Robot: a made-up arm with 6 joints.
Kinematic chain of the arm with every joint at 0, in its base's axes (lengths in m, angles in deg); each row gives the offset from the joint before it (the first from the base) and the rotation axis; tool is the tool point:
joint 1: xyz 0 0 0.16 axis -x
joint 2: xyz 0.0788 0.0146 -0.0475 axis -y
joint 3: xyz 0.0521 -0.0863 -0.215 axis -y
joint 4: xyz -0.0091 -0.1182 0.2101 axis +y
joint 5: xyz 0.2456 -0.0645 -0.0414 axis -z
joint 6: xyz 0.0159 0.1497 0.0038 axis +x
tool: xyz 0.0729 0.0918 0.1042
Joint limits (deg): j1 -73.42..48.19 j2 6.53..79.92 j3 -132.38..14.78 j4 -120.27..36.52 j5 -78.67..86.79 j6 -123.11..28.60
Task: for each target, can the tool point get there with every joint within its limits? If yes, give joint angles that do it. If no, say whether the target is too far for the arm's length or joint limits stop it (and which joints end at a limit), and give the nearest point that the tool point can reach.
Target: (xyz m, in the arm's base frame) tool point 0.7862 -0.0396 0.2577
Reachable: yes | joints 16.60 40.41 -94.52 -60.66 11.85 15.08
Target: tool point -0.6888 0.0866 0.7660
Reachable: no: joint limits stop it (at a limit: joint 1, joint 2) | nearest point -0.3715 0.0172 0.6017 | short by 0.364 m
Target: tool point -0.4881 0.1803 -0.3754
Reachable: no: joint limits stop it (at a limit: joint 2, joint 3, joint 4, joint 5) | nearest point -0.3759 0.1487 -0.2817 | short by 0.150 m
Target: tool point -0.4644 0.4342 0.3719
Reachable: no: joint limits stop it (at a limit: joint 1, joint 2) | nearest point -0.2764 0.2158 0.4320 | short by 0.294 m
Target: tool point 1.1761 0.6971 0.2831
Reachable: no: too far | nearest point 0.8494 0.4272 -0.0126 | short by 0.517 m
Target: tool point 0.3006 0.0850 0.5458
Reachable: yes | joints 14.28 62.24 -61.24 -69.25 -14.12 7.67
